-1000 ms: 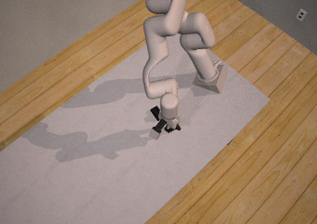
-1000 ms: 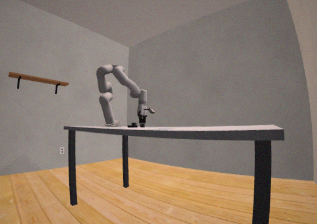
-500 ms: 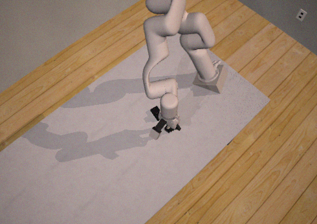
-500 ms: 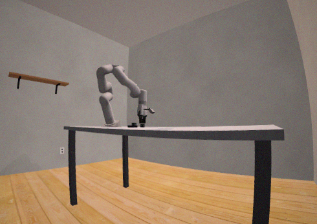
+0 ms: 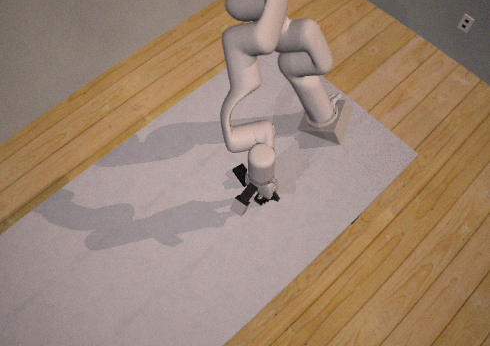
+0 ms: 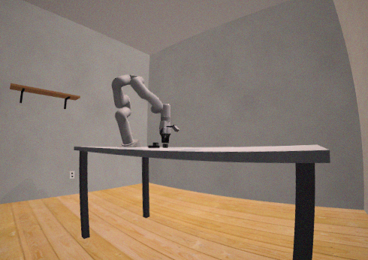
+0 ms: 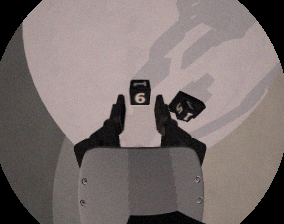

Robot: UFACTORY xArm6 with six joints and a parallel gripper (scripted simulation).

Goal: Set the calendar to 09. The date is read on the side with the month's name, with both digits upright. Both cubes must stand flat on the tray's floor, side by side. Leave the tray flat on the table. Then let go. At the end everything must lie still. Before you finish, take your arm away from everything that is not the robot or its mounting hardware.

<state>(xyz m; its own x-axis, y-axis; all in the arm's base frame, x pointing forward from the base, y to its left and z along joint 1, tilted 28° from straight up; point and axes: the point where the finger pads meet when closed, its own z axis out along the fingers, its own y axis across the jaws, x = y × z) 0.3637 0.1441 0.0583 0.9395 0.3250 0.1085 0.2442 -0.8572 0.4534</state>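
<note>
Right now my hand is 40 mm above the black date cube. From my hand the other things lie so: black cube: 10 mm behind, 90 mm to the right, 30 mm below.
</note>
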